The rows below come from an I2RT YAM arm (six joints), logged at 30 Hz.
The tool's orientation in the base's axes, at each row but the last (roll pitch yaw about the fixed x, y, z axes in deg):
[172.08 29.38 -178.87]
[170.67 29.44 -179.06]
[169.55 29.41 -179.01]
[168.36 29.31 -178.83]
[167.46 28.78 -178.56]
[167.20 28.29 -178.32]
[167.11 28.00 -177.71]
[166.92 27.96 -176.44]
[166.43 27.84 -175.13]
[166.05 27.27 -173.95]
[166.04 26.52 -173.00]
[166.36 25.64 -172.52]
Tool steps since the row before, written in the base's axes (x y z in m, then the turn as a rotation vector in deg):
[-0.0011 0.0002 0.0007 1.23 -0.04 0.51]
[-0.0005 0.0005 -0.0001 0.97 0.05 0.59]
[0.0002 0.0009 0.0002 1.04 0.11 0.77]
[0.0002 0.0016 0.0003 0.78 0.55 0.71]
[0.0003 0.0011 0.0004 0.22 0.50 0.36]
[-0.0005 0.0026 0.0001 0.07 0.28 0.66]
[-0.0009 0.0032 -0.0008 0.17 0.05 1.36]
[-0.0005 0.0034 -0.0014 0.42 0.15 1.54]
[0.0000 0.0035 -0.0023 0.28 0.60 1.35]
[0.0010 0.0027 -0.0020 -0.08 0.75 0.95]
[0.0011 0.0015 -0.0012 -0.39 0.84 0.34]
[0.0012 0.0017 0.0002 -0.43 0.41 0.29]
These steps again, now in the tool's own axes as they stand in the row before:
[0.0006 0.0004 -0.0011 -1.32 -0.09 0.15]
[0.0005 0.0005 -0.0001 -1.14 0.04 -0.03]
[-0.0003 0.0009 0.0001 -1.29 0.12 -0.14]
[-0.0003 0.0016 0.0002 -1.04 0.57 -0.12]
[-0.0005 0.0011 0.0000 -0.38 0.53 -0.09]
[0.0003 0.0026 0.0003 -0.38 0.39 -0.47]
[0.0011 0.0031 0.0011 -0.79 0.29 -1.08]
[0.0009 0.0031 0.0018 -1.10 0.38 -1.10]
[0.0008 0.0029 0.0029 -0.92 0.80 -0.88]
[-0.0002 0.0019 0.0029 -0.43 0.94 -0.64]
[-0.0006 0.0009 0.0019 0.10 0.96 -0.21]
[-0.0014 0.0014 0.0008 0.21 0.55 -0.30]

